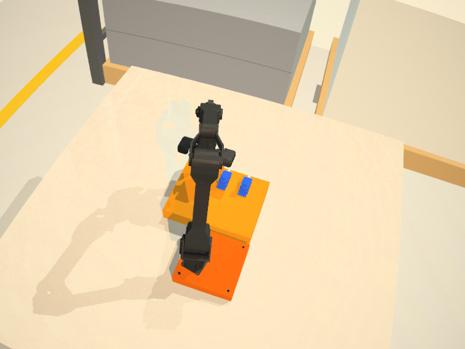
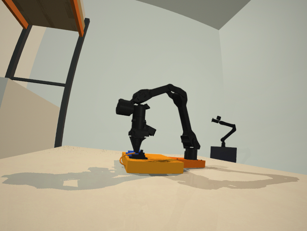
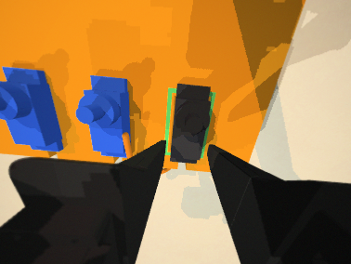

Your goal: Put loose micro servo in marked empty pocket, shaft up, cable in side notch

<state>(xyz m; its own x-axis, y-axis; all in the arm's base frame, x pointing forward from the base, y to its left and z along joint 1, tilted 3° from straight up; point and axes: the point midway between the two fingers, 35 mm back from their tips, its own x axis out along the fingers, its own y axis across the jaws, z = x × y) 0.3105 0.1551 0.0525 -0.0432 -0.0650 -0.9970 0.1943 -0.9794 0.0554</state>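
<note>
The orange deck is 100 mm to the right of my gripper tip, 100 mm behind it and 50 mm below it.
</note>
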